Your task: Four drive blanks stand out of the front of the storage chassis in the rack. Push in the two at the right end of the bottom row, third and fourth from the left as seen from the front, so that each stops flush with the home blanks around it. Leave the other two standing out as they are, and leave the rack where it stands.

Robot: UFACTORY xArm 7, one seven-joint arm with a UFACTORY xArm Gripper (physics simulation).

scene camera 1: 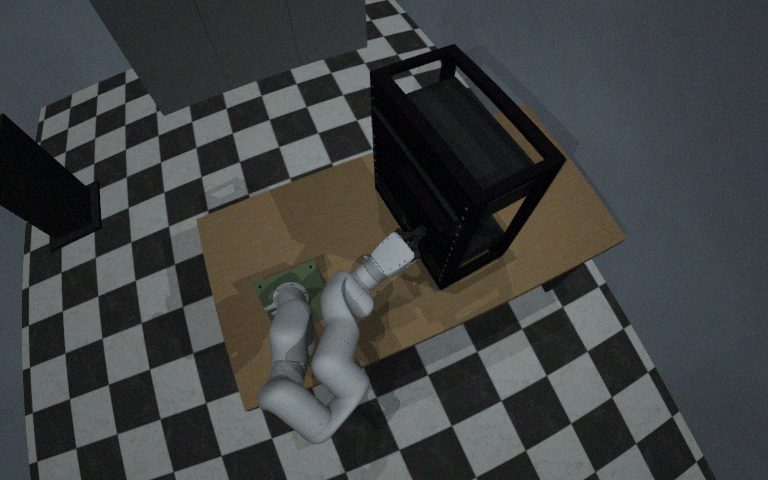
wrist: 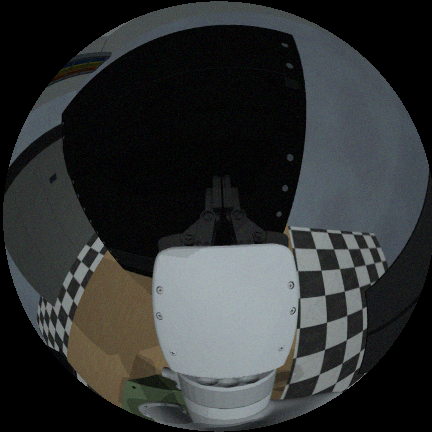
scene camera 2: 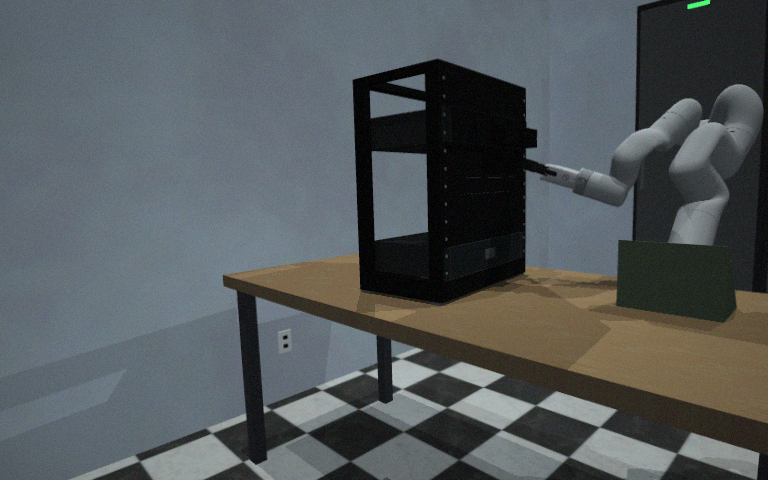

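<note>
The black rack stands upright on the table. A dark chassis sits high inside it; the front is nearly black. A dark block stands out beyond the rack's right-hand front rail in scene camera 2; I cannot tell whether it is a drive blank or several. The individual blanks, their row and how far each stands out are too dark to tell. My gripper is shut and empty. Its fingertips are at the rack front, near the right end and below that block; contact is hidden.
The wooden table carries the rack and the arm's green base. A lower unit with a pale label fills the bottom of the rack front. A dark cabinet stands behind the arm.
</note>
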